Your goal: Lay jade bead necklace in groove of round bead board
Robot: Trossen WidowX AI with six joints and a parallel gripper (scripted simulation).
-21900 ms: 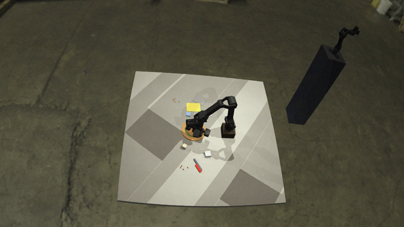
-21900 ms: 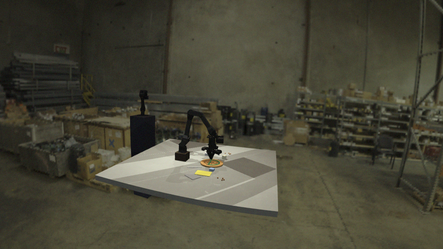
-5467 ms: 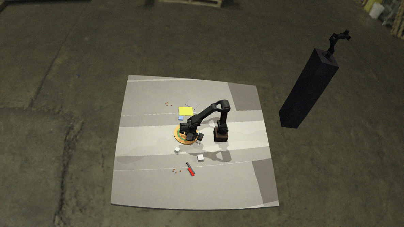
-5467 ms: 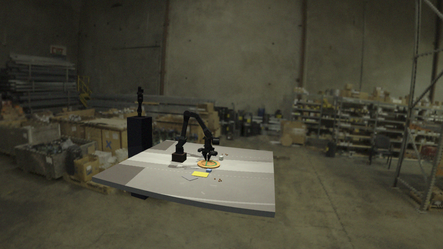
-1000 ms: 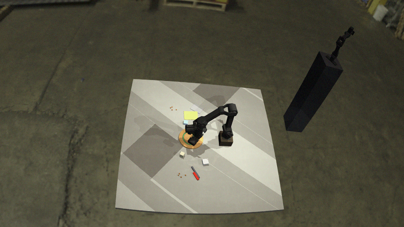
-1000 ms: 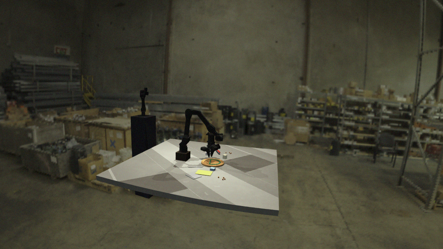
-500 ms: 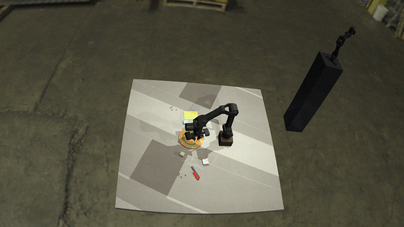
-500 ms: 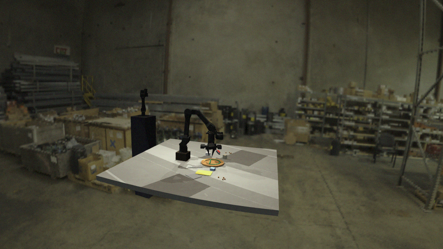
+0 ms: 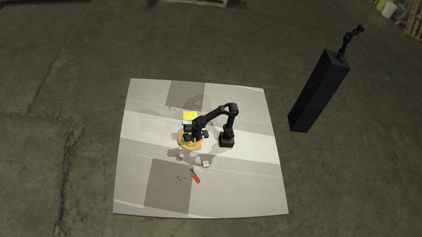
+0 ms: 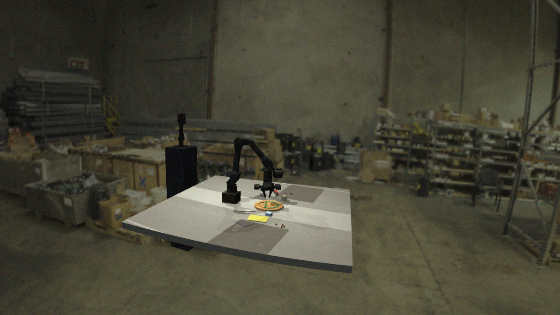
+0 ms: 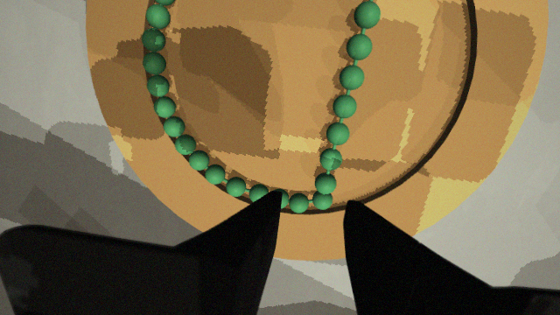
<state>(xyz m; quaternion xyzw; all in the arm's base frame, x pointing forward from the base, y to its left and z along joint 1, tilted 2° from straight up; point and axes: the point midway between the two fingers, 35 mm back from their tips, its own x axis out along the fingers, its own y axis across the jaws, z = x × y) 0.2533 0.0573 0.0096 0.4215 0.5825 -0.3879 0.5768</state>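
Right now my gripper tip is 19 cm to the left of the blue block, 8 cm short of it and 3 cm above it. Round my gripper tip: red-handled tool: 28 cm to the left, 4 cm below, 3 cm behind; white strip: 19 cm to the right, 7 cm behind, 4 cm below; cream cube: 13 cm to the left, 9 cm ahead, 2 cm below.
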